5 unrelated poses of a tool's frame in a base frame.
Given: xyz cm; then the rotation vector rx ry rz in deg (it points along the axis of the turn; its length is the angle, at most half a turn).
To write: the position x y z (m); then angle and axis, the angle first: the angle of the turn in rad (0 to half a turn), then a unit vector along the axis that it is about. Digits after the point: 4 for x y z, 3 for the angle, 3 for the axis.
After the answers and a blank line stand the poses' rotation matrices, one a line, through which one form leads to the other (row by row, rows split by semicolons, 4 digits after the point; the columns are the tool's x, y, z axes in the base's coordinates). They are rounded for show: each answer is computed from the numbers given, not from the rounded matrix.
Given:
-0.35, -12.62, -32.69, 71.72, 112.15, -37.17
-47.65, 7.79, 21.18, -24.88, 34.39, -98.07
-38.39, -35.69, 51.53, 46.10, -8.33, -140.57
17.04, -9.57, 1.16, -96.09, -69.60, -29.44
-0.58, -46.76, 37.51, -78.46, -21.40, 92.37
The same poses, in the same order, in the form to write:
-0.0035, -0.1262, -0.3269, 2.412, 0.519, 0.811, -0.269
-0.4765, 0.0779, 0.2118, 1.865, -0.233, 0.322, -0.918
-0.3839, -0.3569, 0.5153, 2.586, 0.311, -0.056, -0.949
0.1704, -0.0957, 0.0116, 2.134, -0.786, -0.569, -0.241
-0.0058, -0.4676, 0.3751, 2.148, -0.638, -0.174, 0.751

-0.2756 0.9142 0.2971; 0.5558 0.4037 -0.7267; -0.7843 -0.0352 -0.6194
-0.2201 0.7816 0.5836; -0.9749 -0.1565 -0.1582; -0.0323 -0.6038 0.7965
-0.6706 0.4680 -0.5756; -0.5327 -0.8438 -0.0654; -0.5163 0.2627 0.8151
0.4140 0.8900 -0.1912; 0.4826 -0.0365 0.8751; 0.7718 -0.4545 -0.4446
0.0826 -0.4576 -0.8853; 0.8003 -0.4989 0.3325; -0.5939 -0.7360 0.3251

